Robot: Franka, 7 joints.
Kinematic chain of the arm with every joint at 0, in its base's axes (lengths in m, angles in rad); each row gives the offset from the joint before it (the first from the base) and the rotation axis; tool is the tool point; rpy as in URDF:
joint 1: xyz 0 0 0.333 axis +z
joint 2: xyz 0 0 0 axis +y
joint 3: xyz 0 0 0.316 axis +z
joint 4: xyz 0.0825 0 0 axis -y
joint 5: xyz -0.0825 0 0.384 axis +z
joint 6: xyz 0 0 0 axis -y
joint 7: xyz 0.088 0 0 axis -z
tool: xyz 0 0 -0.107 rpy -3.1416 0 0
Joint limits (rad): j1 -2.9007..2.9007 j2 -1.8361..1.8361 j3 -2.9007..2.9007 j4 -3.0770..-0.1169 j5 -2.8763..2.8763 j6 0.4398..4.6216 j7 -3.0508..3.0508
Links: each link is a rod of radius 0.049 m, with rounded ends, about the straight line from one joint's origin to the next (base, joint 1, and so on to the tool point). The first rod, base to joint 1, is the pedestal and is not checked.
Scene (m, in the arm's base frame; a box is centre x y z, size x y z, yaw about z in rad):
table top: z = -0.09
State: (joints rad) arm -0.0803 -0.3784 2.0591 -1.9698 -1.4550 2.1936 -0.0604
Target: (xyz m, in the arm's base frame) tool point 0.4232 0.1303 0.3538
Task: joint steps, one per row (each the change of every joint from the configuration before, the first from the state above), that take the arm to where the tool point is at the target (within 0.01 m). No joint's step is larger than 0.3 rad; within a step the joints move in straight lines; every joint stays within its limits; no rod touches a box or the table.
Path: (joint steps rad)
1: -0.2541 -0.0071 -0.2513 -0.1826 0.0197 -0.0820 0.0000
2: -0.2541 -0.0071 -0.2512 -0.1826 0.0196 -0.0821 0.0000
3: -0.2541 -0.0071 -0.2513 -0.1825 0.0197 -0.0820 0.0000

